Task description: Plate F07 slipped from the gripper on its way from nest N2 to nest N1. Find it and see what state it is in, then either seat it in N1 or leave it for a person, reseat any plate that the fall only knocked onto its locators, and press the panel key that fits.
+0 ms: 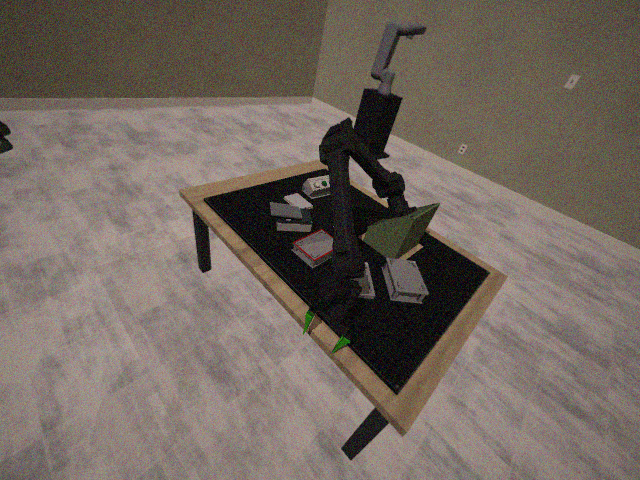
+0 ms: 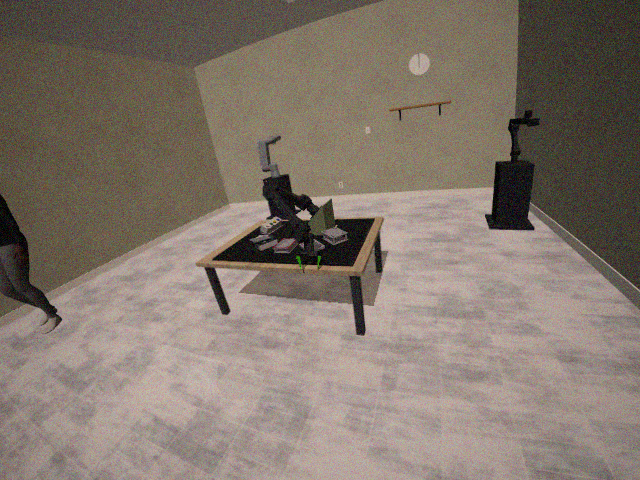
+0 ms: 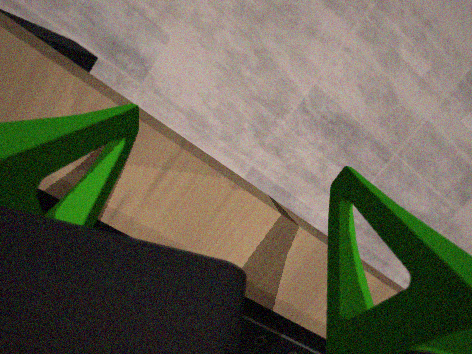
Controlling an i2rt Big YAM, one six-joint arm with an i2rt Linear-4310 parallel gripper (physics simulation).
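Places are measured from the arm's base along level axes (x right, y ahead, z up), in metres.
Where they show: gripper, fingertip midpoint: [image 1: 317, 342] [image 2: 309, 269] [image 3: 242, 147]; arm's base at its link origin: [image 1: 400, 214] [image 2: 317, 213].
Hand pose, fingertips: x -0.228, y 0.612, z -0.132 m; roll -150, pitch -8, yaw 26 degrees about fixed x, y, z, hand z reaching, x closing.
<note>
Things, the pixels of their top centre, and the offset from my fingertips. "spot": a spot on its surface instead.
- grey plate-like block at its top centre: [image 1: 407, 273] [image 2: 333, 231] dx +0.013, dy -0.418, dz +0.065 m
- grey piece at a spot on its surface: [image 1: 367, 284] spot: dx +0.071, dy -0.281, dz +0.023 m
- red-outlined grey plate at its top centre: [image 1: 318, 242] [image 2: 285, 242] dx +0.310, dy -0.239, dz +0.049 m
- lower grey part at a spot on its surface: [image 1: 293, 226] spot: dx +0.453, dy -0.220, dz +0.032 m
- key panel at its top centre: [image 1: 326, 177] [image 2: 270, 220] dx +0.673, dy -0.570, dz +0.087 m
- white card at its top centre: [image 1: 298, 201] dx +0.625, dy -0.371, dz +0.017 m
My gripper [image 1: 319, 341] [image 2: 310, 269] [image 3: 242, 147] is open and empty, over the table's wooden front edge. A grey plate-like block [image 1: 405, 276] [image 2: 334, 235] lies on the black board at the right. Another grey piece [image 1: 367, 284] is partly hidden behind my arm. A red-outlined grey plate [image 1: 314, 244] [image 2: 285, 244] lies on a grey base at the middle. Left of it, a grey plate [image 1: 285, 209] sits tilted over a lower grey part [image 1: 293, 226]. The key panel [image 1: 315, 186] [image 2: 270, 224] stands at the back left. No labels are readable, so I cannot tell which plate is F07.
A green wedge-shaped block [image 1: 395, 235] [image 2: 322, 219] rises behind the grey pieces, near my arm. A white card [image 1: 298, 199] lies by the panel. A black pedestal [image 1: 378, 118] carries a grey arm behind the table. A person [image 2: 18, 260] stands at the left.
</note>
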